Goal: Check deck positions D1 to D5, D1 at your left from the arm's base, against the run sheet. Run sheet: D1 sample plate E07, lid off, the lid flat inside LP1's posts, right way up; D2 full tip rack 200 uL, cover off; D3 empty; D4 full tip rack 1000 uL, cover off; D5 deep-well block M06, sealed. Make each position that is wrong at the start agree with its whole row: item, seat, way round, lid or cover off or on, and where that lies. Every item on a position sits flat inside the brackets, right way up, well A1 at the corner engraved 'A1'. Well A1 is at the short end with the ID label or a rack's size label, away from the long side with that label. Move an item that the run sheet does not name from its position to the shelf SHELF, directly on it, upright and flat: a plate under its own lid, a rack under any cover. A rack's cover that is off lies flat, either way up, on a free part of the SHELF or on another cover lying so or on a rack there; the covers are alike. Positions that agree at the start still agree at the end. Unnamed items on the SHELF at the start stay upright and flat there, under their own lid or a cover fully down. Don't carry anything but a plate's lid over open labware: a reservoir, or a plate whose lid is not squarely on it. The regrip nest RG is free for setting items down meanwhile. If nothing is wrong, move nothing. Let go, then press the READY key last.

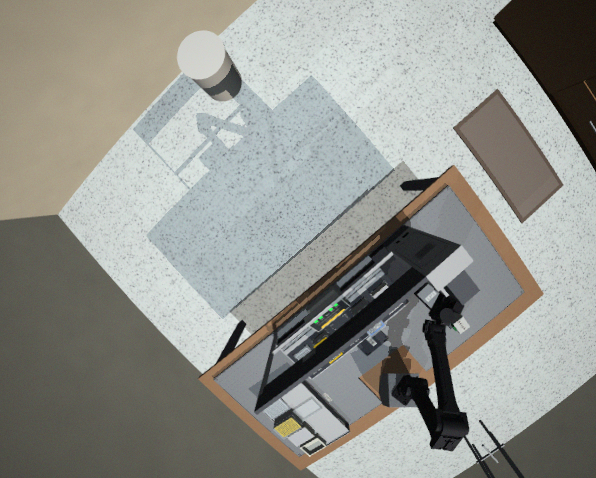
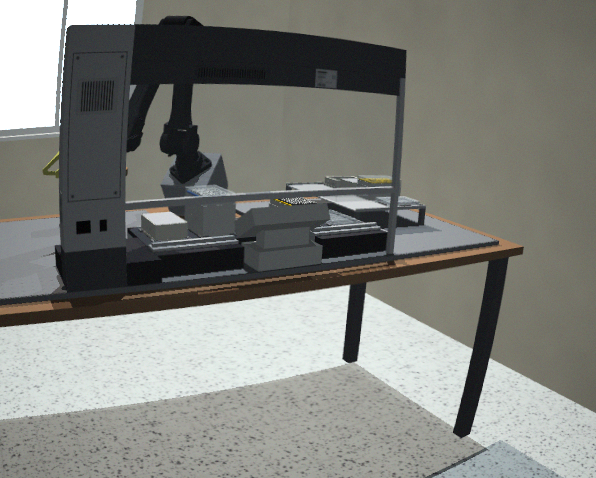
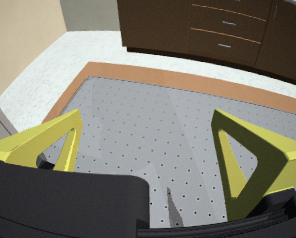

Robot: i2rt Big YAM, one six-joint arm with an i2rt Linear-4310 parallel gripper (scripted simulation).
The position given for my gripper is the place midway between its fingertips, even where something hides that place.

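Observation:
Image 1 gives me a black gantry beam [image 1: 411, 284], a shelf [image 1: 324, 423] and a grey tower [image 1: 450, 262]. In image 2 I see a white deep-well block [image 2: 166, 226] and a grey post [image 2: 394, 196], and the grey tower [image 2: 94, 140] shows there as well. Image 3 shows my gripper [image 3: 146, 116], while the white deep-well block is out of frame in image 3.

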